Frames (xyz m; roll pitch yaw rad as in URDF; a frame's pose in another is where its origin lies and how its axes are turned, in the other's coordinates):
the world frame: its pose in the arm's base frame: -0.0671 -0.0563 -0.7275 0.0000 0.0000 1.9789
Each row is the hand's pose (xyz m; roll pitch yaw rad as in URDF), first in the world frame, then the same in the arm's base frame.
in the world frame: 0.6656 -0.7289 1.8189 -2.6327 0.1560 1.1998
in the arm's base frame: 0.3378 0.8439 1.0914 -2.6327 0.1560 -3.1045
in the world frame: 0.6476 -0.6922 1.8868 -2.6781 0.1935 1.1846
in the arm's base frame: 0.3112 0.8128 1.1593 -2.6781 0.1935 -3.1197
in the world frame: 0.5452 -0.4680 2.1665 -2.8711 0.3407 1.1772
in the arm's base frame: 0.1461 0.6299 1.4390 -2.8711 0.3407 -3.1271
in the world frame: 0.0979 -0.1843 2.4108 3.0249 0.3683 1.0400
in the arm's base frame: 0.0632 0.1067 1.6833 3.0249 0.3683 3.0189
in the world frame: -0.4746 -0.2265 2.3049 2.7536 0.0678 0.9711
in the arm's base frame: 0.3292 -0.4020 1.5774 2.7536 0.0678 2.9500
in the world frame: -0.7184 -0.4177 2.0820 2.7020 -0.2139 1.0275
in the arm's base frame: 0.6014 -0.5499 1.3545 2.7020 -0.2139 3.0064
